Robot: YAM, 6 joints.
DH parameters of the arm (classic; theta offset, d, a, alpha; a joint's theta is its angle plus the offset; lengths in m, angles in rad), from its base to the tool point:
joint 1: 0 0.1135 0.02 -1.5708
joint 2: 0 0 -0.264 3.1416
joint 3: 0.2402 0 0.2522 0
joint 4: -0.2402 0 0.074 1.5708
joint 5: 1.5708 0 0 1.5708
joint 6: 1.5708 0.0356 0 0
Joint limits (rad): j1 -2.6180..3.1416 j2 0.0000..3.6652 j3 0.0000..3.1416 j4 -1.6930..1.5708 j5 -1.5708..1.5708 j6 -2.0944..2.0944
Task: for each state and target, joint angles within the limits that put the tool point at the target. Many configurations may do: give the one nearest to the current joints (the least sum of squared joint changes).
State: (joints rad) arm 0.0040 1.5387 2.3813 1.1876 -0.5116 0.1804
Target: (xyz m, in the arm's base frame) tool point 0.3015 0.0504 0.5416
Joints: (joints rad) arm 0.0986 1.6547 1.6697 1.3722 -0.6131 0.1804
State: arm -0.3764 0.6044 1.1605 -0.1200 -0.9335 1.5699
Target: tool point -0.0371 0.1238 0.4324
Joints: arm -1.0322 0.0179 1.1043 -0.2086 -1.0956 1.5699
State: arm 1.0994 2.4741 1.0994 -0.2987 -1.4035 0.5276
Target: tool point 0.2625 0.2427 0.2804
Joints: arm 0.6468 1.6882 1.2780 -0.3417 -1.4858 0.5276
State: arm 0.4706 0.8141 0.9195 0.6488 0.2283 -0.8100
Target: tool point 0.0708 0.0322 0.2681
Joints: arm 0.5403 0.0420 0.0765 0.7299 0.2500 -0.8100
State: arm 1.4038 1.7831 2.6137 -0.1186 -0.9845 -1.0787
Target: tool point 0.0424 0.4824 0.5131
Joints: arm 1.4348 2.3019 2.7265 0.0657 -0.7177 -1.0787
